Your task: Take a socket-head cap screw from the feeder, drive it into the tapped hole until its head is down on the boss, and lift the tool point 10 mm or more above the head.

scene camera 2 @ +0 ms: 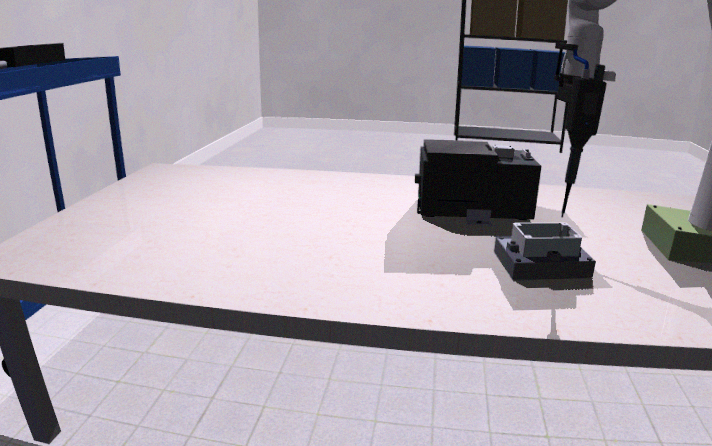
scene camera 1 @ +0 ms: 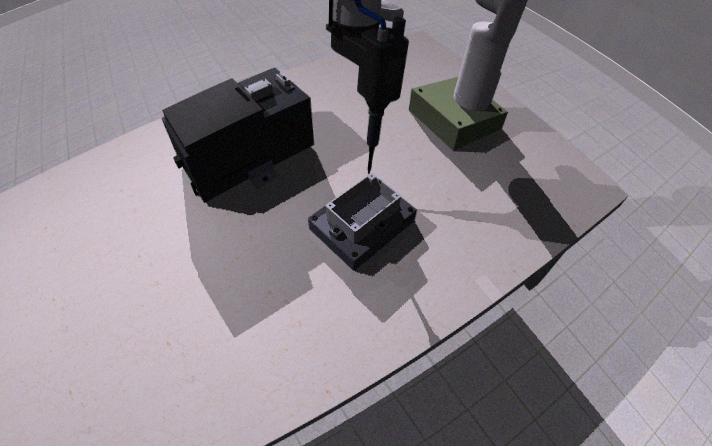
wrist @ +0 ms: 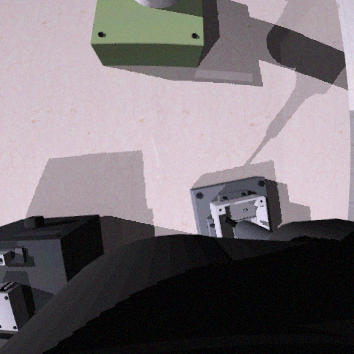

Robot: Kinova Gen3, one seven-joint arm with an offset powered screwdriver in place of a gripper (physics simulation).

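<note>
My screwdriver [scene camera 1: 369,171] [scene camera 2: 563,214] [wrist: 226,219] points down, its thin bit tip a little above the back corner of the grey open box in scene camera 1. The tip stands apart from the rim in scene camera 2. Whether a screw sits on the tip is too small to tell. The grey box [scene camera 1: 375,220] [scene camera 2: 551,247] has small holes in its corner bosses and sits on a dark fixture plate [scene camera 1: 336,241] [scene camera 2: 551,271] [wrist: 200,210]. The black feeder [scene camera 1: 246,144] [scene camera 2: 478,181] [wrist: 35,262] stands beside it. The tool body hides part of the box in the wrist view.
The green base block [scene camera 1: 433,107] [scene camera 2: 663,228] [wrist: 150,30] carries the arm near the box. A small bracket [scene camera 1: 262,177] [scene camera 2: 479,215] is at the feeder's foot. A shelf rack [scene camera 2: 458,68] and a blue bench [scene camera 2: 78,76] stand beyond the table [scene camera 2: 236,236].
</note>
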